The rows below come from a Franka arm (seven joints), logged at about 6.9 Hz.
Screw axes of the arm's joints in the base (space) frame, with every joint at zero. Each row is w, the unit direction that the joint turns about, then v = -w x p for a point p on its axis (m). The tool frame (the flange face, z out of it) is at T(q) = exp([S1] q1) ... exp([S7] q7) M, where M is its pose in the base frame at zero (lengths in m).
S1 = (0, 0, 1, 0.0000, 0.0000, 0.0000)
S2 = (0, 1, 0, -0.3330, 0.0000, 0.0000)
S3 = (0, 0, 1, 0.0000, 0.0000, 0.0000)
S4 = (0, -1, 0, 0.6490, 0.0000, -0.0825)
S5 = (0, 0, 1, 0.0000, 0.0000, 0.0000)
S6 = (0, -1, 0, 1.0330, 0.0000, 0.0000)
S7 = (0, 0, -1, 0.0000, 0.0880, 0.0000)
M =
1 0 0 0.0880
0 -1 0 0.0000
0 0 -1 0.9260
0 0 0 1
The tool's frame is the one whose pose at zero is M.
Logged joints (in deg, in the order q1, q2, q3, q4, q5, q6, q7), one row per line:
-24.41 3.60 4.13 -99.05 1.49 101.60 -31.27
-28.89 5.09 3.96 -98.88 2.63 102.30 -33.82
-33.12 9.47 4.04 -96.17 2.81 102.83 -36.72
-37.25 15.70 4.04 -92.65 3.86 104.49 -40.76
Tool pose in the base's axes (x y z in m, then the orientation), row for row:
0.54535 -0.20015 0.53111 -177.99 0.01 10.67
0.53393 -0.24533 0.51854 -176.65 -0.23 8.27
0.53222 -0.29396 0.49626 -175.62 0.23 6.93
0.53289 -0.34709 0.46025 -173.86 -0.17 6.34
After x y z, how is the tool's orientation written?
As angles about the fixed x, y, z axes (roll, pitch, yaw), in degrees.
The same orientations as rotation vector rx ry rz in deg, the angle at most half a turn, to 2 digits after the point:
-177.23 -16.55 0.31
-176.18 -12.75 0.02
-175.32 -10.60 0.76
-173.59 -9.63 0.26

